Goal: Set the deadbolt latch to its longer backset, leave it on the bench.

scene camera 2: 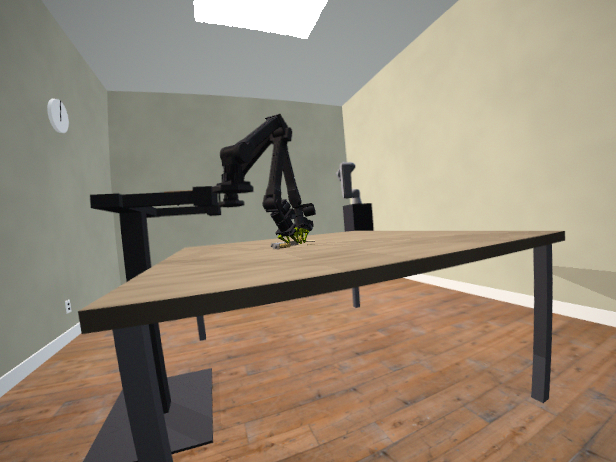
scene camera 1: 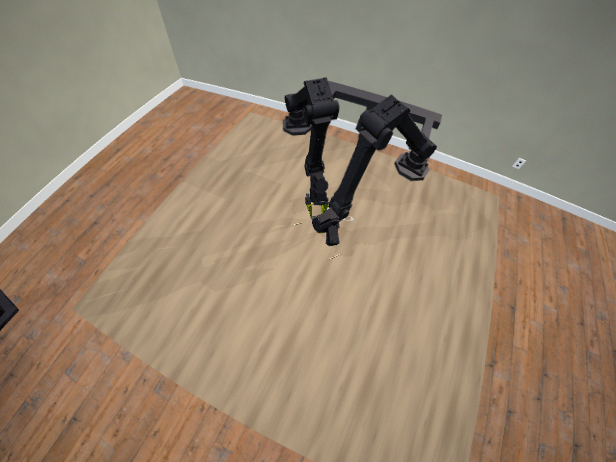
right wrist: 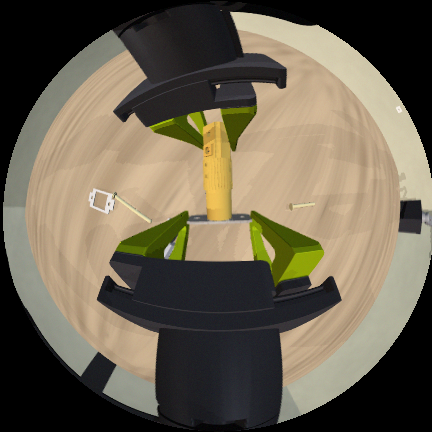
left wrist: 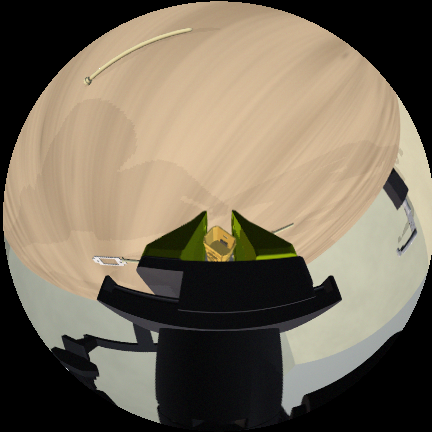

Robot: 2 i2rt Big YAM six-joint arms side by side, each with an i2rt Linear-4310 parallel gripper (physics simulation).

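The deadbolt latch (left wrist: 219,245) (right wrist: 218,175), a golden ribbed body with a grey faceplate (right wrist: 197,219), is held between my two grippers. My right gripper (right wrist: 218,216) is shut on the faceplate, with its fingers at the plate's two ends. My left gripper (left wrist: 218,215) (right wrist: 221,147) is shut on the latch's tail end, opposite the faceplate, one finger on each side. The latch body lies in line between the grippers. In scene camera 1 the left wrist hides the latch. Which backset it stands at, I cannot tell.
A white open plate (right wrist: 94,200) lies on the bench (scene camera 1: 375,350) (scene camera 2: 425,245), beside a pale screw (left wrist: 135,48) (right wrist: 302,205) and another screw (left wrist: 283,228) (right wrist: 132,207). A grey and gold part (scene camera 2: 275,245) lies near the grippers.
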